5 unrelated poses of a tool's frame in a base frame.
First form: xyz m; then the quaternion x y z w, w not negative.
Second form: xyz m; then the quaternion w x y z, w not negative. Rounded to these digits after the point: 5 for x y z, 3 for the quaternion.
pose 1, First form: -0.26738, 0.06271, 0.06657, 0.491, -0.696, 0.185, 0.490
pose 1, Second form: -0.26738, 0.06271, 0.06657, 0.490, 0.491, -0.696, 0.185
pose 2, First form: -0.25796, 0.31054, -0.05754, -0.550, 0.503, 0.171, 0.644
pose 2, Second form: -0.25796, 0.31054, -0.05754, 0.644, -0.550, 0.503, 0.171
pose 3, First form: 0.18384, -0.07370, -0.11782, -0.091, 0.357, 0.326, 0.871
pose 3, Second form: 0.18384, -0.07370, -0.11782, 0.871, -0.091, 0.357, 0.326
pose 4, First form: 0.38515, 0.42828, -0.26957, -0.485, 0.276, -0.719, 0.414
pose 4, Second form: 0.38515, 0.42828, -0.26957, 0.414, -0.485, 0.276, -0.719
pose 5, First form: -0.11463, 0.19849, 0.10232, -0.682, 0.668, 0.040, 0.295
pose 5, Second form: -0.11463, 0.19849, 0.10232, 0.295, -0.682, 0.668, 0.040
